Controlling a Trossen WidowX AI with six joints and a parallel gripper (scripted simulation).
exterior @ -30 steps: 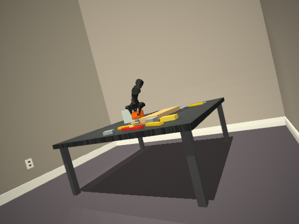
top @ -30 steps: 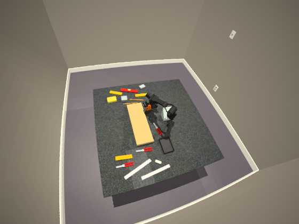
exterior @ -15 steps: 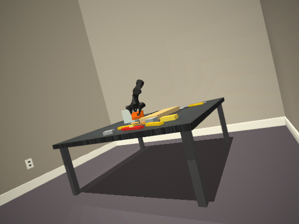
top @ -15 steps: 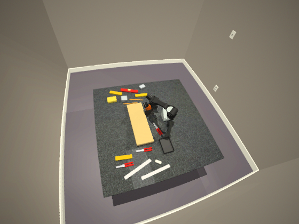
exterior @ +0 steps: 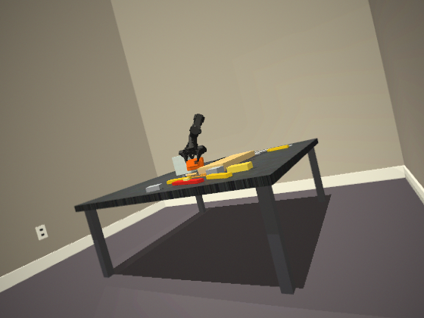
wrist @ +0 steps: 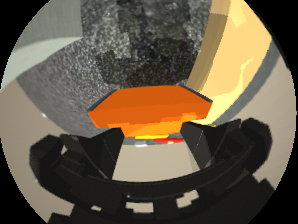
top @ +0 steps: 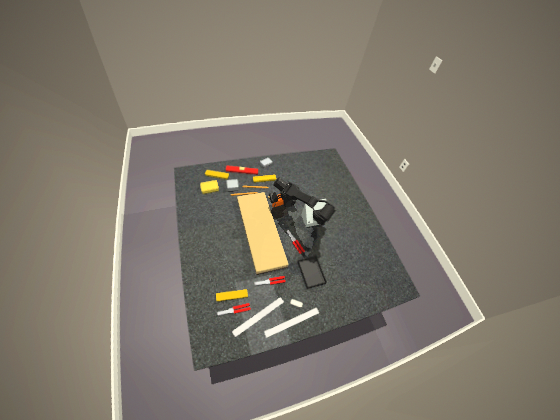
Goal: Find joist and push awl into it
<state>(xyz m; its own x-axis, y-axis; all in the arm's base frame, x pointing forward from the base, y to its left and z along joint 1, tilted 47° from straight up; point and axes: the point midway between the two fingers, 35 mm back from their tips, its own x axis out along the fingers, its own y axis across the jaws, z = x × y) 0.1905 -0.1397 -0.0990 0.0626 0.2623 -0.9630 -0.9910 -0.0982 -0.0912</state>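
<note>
Right now my gripper tip is 1 cm short of the orange stud finder and 1 cm to the right of it. From my gripper tip the other things lie so: awl: 2 cm behind, 5 cm to the right, 7 cm below; then grey block: 27 cm ahead, 20 cm to the right, 6 cm below; then red level: 18 cm ahead, 34 cm to the right, 6 cm below.
</note>
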